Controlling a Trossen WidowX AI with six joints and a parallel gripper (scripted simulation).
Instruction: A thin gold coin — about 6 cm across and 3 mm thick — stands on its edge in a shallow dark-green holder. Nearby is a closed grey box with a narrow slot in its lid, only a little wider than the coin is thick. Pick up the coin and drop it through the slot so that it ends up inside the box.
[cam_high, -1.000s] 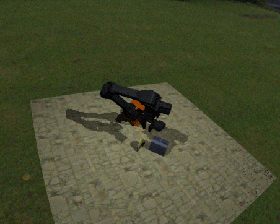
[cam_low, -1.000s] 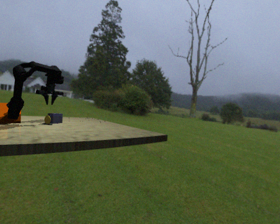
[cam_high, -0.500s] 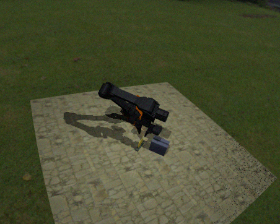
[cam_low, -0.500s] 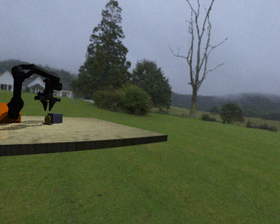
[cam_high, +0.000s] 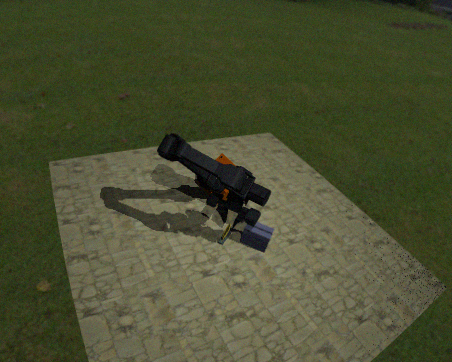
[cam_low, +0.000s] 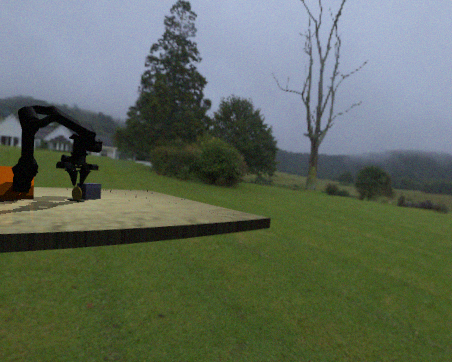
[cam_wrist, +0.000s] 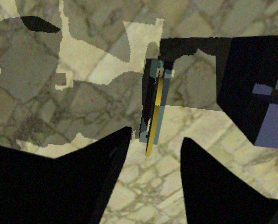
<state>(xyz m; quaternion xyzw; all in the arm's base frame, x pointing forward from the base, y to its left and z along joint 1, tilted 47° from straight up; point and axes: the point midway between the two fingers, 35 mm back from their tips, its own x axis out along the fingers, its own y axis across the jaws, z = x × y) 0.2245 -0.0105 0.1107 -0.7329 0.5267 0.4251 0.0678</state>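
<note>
Now: the gold coin 4 cm below my gripper tip.
</note>
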